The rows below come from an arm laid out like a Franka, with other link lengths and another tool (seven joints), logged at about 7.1 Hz.
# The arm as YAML. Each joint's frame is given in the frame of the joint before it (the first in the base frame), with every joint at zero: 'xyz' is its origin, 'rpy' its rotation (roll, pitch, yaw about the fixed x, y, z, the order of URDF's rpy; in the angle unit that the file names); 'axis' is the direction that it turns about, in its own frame. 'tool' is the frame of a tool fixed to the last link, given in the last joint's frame.
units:
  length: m
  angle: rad
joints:
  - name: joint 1
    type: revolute
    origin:
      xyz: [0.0, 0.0, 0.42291]
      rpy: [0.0, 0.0, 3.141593]
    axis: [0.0, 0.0, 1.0]
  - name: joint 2
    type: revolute
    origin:
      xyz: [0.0, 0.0, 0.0]
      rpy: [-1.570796, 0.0, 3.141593]
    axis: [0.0, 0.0, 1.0]
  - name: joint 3
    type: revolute
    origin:
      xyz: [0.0, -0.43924, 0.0]
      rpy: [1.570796, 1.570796, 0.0]
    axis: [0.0, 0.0, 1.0]
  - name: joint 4
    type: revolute
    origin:
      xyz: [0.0, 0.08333, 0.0]
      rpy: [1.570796, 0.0, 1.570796]
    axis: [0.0, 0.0, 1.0]
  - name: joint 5
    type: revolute
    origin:
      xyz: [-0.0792, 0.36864, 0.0]
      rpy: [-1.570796, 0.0, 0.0]
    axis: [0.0, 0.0, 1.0]
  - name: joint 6
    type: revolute
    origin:
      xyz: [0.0, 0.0, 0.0]
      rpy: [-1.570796, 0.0, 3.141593]
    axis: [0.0, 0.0, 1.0]
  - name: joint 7
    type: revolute
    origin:
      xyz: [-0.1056, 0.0, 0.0]
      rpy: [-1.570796, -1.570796, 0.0]
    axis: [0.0, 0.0, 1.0]
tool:
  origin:
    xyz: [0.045, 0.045, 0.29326]
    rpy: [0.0, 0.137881, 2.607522]
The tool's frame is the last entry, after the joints.
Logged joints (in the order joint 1, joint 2, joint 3, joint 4, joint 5, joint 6, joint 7), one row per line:
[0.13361, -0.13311, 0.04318, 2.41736, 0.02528, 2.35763, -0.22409]
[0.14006, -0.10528, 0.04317, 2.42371, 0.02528, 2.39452, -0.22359]
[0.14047, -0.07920, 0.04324, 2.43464, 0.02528, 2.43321, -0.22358]
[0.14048, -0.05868, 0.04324, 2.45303, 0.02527, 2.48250, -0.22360]
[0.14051, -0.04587, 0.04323, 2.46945, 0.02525, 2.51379, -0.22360]
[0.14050, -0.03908, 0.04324, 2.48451, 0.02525, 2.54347, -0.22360]
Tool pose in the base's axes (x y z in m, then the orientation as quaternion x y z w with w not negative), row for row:
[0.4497, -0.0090, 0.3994, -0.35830, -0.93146, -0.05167, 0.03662]
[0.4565, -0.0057, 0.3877, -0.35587, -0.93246, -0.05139, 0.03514]
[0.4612, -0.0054, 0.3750, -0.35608, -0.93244, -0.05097, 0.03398]
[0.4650, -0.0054, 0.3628, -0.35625, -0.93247, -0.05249, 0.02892]
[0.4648, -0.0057, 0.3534, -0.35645, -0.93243, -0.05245, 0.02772]
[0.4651, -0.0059, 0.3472, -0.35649, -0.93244, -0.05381, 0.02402]
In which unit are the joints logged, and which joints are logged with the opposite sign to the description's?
The joints are logged in radians. Opposite sign: joint 3, joint 4.
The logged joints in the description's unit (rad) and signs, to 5 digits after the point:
[0.13361, -0.13311, -0.04318, -2.41736, 0.02528, 2.35763, -0.22409]
[0.14006, -0.10528, -0.04317, -2.42371, 0.02528, 2.39452, -0.22359]
[0.14047, -0.07920, -0.04324, -2.43464, 0.02528, 2.43321, -0.22358]
[0.14048, -0.05868, -0.04324, -2.45303, 0.02527, 2.48250, -0.22360]
[0.14051, -0.04587, -0.04323, -2.46945, 0.02525, 2.51379, -0.22360]
[0.14050, -0.03908, -0.04324, -2.48451, 0.02525, 2.54347, -0.22360]

